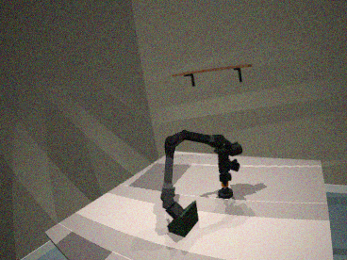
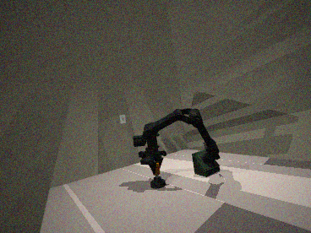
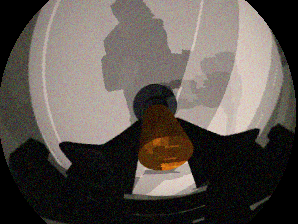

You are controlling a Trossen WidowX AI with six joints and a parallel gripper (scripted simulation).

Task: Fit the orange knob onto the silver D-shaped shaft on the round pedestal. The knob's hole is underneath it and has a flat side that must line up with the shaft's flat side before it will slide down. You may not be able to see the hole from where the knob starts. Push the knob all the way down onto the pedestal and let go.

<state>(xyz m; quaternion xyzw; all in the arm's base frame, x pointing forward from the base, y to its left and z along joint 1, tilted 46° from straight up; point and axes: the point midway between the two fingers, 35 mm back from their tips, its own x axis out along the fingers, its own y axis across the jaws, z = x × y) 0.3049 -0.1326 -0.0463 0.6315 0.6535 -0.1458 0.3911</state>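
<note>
Now: gripper tip 30 mm below the orange knob. From my gripper tip the other things lie so: dark round pedestal (40 mm below).
</note>
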